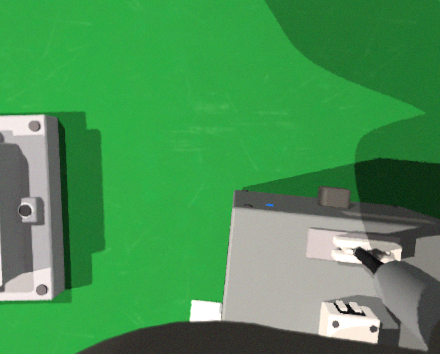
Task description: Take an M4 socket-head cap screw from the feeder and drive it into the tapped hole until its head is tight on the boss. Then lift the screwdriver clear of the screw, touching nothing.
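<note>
My screwdriver [358,253] comes in from the lower right, a grey body with a thin black bit. Its tip appears over the white slotted holder on top of the feeder [272,260], the large grey box at the lower right. Whether the tip touches the holder, and whether a screw sits on it, cannot be told. A light grey housing [54,200] stands at the left edge, partly cut off. Its small boss [34,216] has a dark round hole [25,210]. No screw can be made out in the hole.
A white block [350,325] with dark slots stands on the feeder's near part. A brown block [334,197] juts from its far side. A small white piece [205,310] lies at its left. A dark curved shape covers the bottom edge. Shadows fall on the green surface [165,100].
</note>
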